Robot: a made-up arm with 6 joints.
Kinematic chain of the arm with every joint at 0, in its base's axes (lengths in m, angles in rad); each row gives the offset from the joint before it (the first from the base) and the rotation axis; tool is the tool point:
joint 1: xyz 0 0 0.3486 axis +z
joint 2: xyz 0 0 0 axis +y
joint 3: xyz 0 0 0.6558 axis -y
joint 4: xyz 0 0 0 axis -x
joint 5: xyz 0.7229 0 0 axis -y
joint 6: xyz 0 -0.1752 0 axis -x
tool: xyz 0 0 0
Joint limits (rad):
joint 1: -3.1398..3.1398
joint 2: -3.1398..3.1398
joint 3: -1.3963..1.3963
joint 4: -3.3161..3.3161
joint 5: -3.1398..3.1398
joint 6: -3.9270..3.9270
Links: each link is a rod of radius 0.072 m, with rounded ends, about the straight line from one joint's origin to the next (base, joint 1, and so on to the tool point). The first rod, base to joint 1, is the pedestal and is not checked.
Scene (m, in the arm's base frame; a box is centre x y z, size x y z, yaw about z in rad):
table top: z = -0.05
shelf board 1: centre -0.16 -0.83 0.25 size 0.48 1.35 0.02 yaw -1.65
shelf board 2: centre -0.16 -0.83 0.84 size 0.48 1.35 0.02 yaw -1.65
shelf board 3: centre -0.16 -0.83 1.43 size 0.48 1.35 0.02 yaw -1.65
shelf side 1: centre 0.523 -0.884 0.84 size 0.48 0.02 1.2 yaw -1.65
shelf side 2: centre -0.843 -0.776 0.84 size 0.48 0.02 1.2 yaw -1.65
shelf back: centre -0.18 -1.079 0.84 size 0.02 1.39 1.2 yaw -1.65
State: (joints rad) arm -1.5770 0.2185 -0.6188 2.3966 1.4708 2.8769
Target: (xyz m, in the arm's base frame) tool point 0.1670 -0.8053 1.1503
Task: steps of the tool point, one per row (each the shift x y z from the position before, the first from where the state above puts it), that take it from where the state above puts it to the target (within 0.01 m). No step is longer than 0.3 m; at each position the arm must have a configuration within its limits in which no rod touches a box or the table.
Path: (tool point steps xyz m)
1: 0.1702 0.1658 0.0841
2: 0.0860 0.2028 0.0520
3: 0.0015 0.1995 0.0200
4: -0.0654 0.1633 -0.0098
5: 0.0696 -0.1181 0.1810
6: 0.0276 -0.1314 0.1683
7: -0.0155 -0.1319 0.1509
8: -0.0557 -0.1202 0.1291
9: -0.0589 -0.1682 -0.0701
10: -0.1168 -0.1518 -0.0865

